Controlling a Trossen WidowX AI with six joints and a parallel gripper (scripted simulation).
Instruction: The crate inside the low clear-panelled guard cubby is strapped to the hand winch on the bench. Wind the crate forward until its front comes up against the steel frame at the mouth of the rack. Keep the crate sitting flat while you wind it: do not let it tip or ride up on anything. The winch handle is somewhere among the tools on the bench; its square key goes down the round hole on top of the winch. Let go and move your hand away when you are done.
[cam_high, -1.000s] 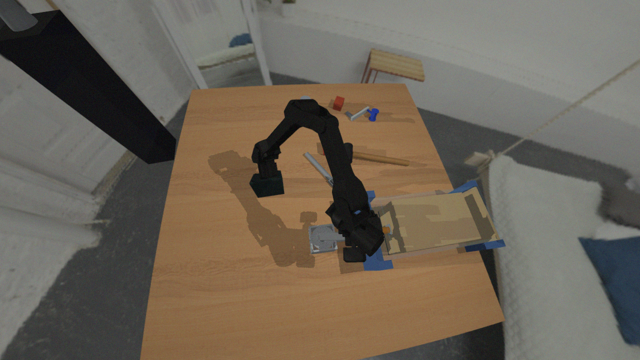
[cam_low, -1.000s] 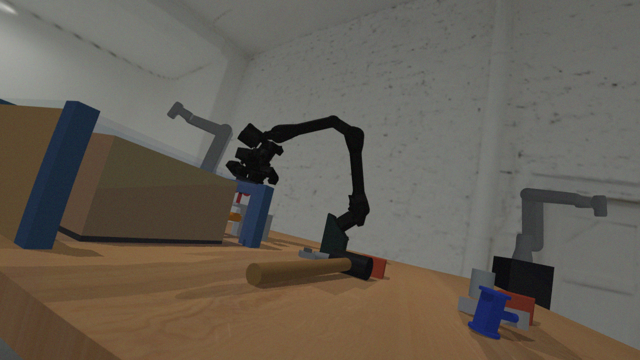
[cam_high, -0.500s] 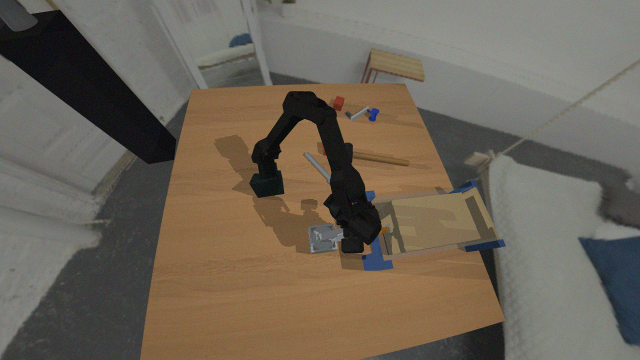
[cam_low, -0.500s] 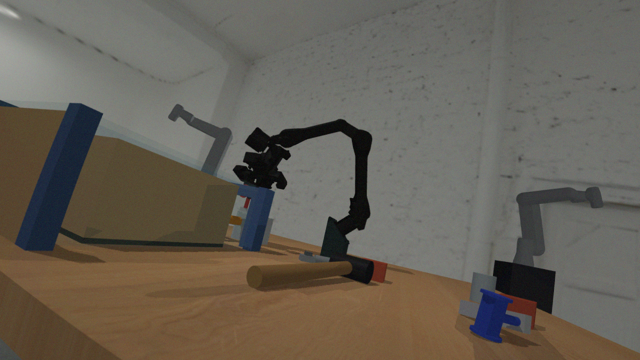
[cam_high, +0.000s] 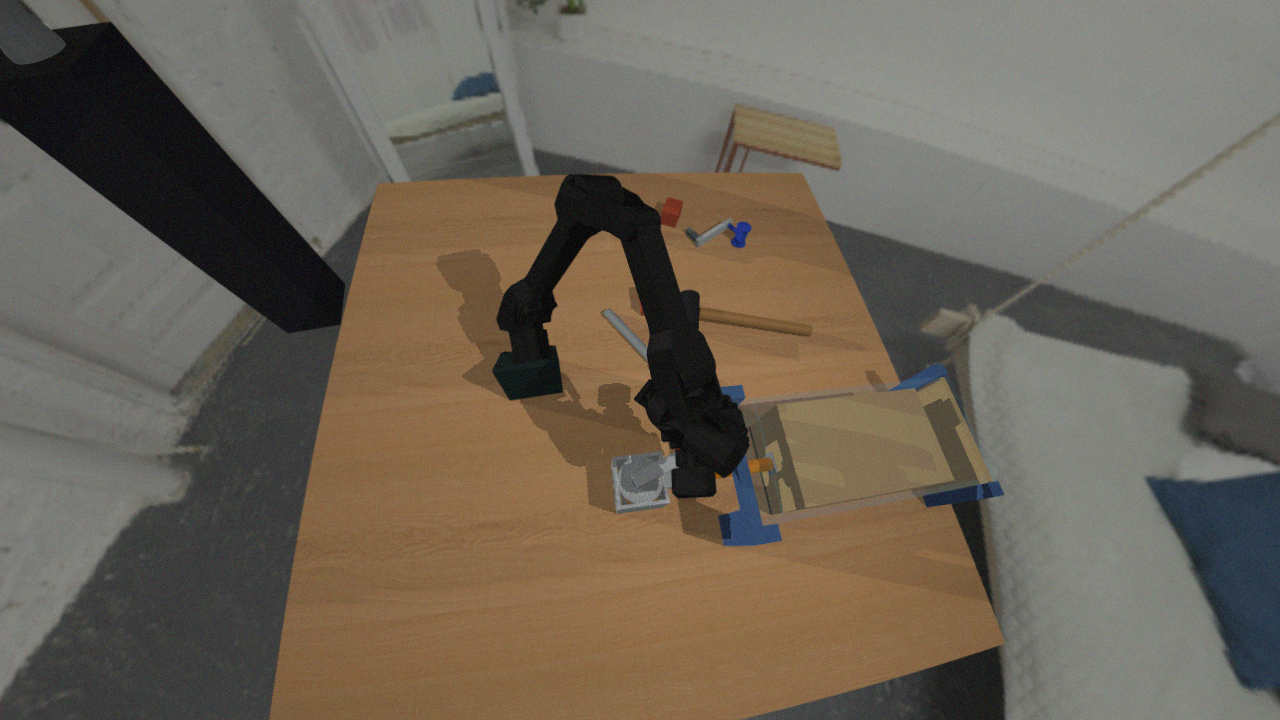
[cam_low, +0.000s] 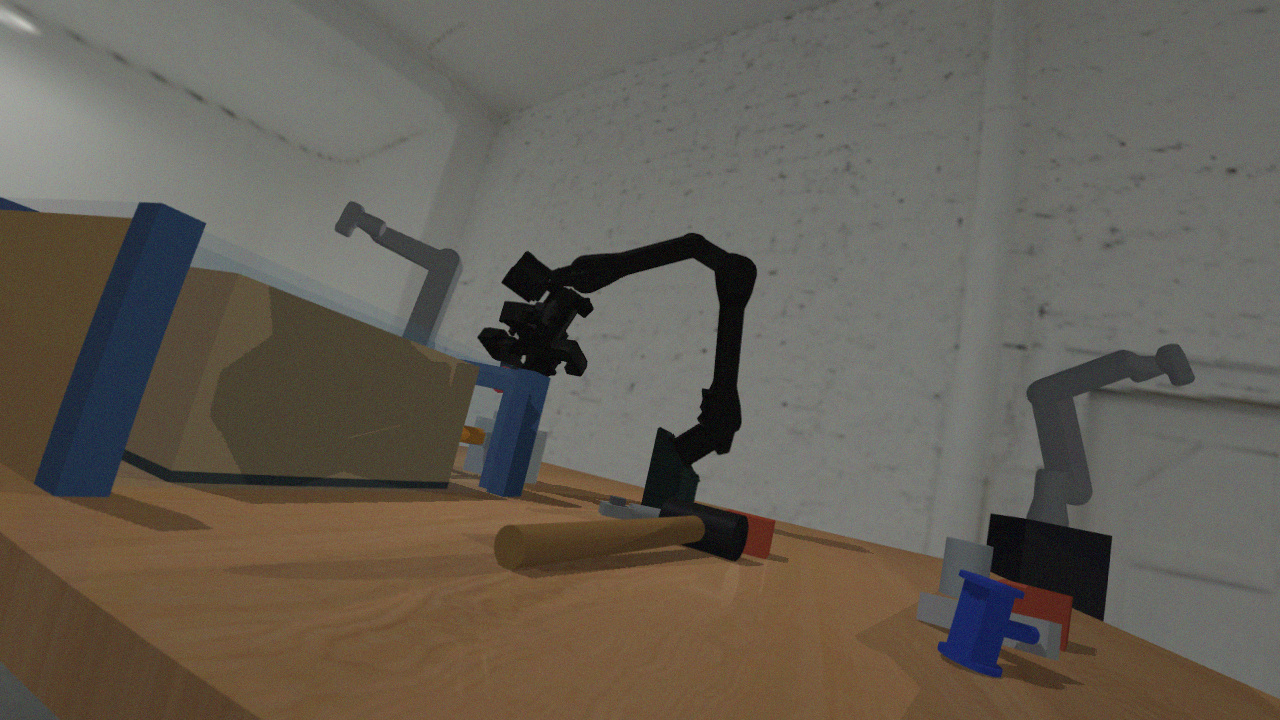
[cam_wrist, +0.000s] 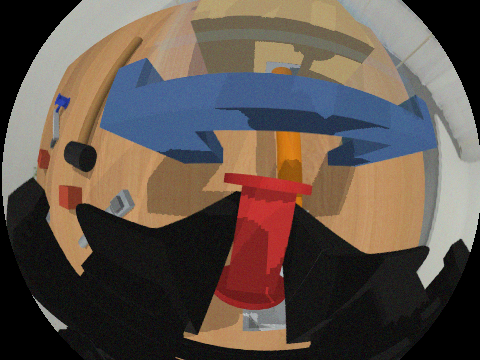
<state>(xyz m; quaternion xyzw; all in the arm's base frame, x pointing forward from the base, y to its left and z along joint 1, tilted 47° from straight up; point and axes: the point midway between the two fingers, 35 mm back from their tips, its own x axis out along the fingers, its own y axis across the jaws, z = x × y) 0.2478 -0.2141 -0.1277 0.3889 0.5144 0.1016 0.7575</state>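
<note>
Right now my gripper tip is 50 mm past the red-knobbed winch handle, 10 mm to the left of it and 30 mm above it. From my gripper tip the other things lie so: winch (130 mm behind, 30 mm to the right, 100 mm below); red knob (20 mm behind); blue steel frame (50 mm ahead, 40 mm to the right, 30 mm below).
</note>
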